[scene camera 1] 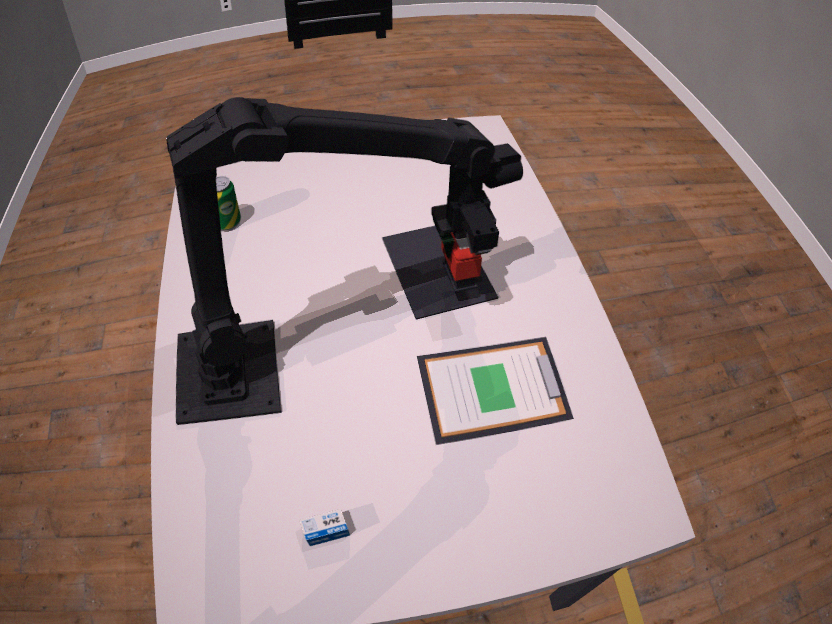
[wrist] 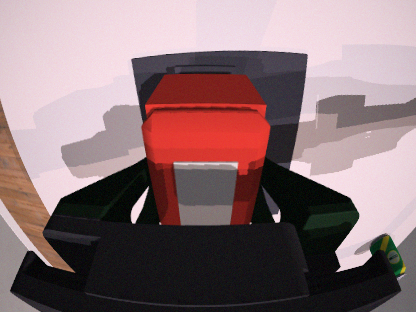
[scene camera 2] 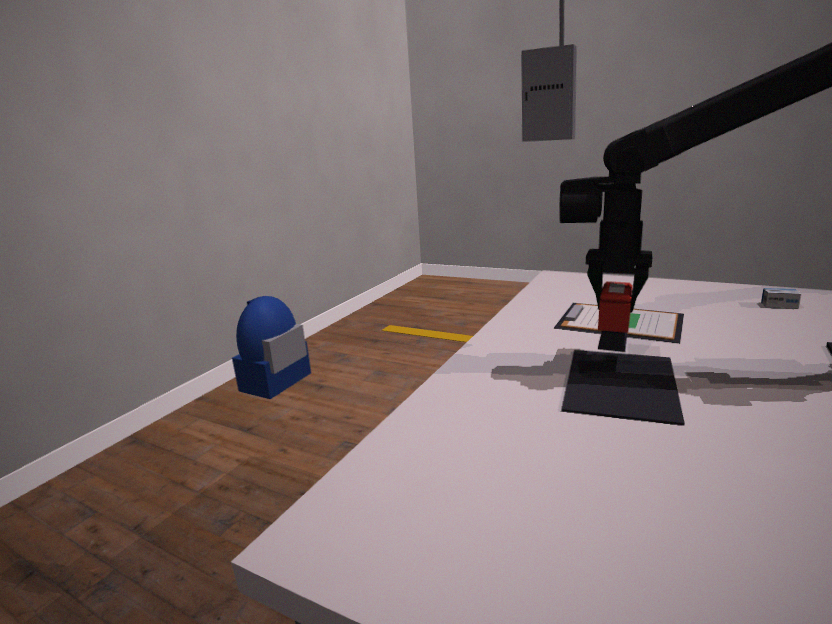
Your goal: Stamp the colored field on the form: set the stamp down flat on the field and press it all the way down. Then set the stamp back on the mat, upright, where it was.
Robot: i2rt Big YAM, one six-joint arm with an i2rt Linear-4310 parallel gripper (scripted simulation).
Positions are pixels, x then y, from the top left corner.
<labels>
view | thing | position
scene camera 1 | my gripper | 460,253
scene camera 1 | stamp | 462,268
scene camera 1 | dark mat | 416,255
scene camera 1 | clipboard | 477,392
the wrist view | my gripper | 205,157
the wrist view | stamp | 205,136
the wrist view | dark mat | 279,77
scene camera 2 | my gripper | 615,310
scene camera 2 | stamp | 615,300
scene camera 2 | dark mat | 638,387
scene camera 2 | clipboard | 662,326
</labels>
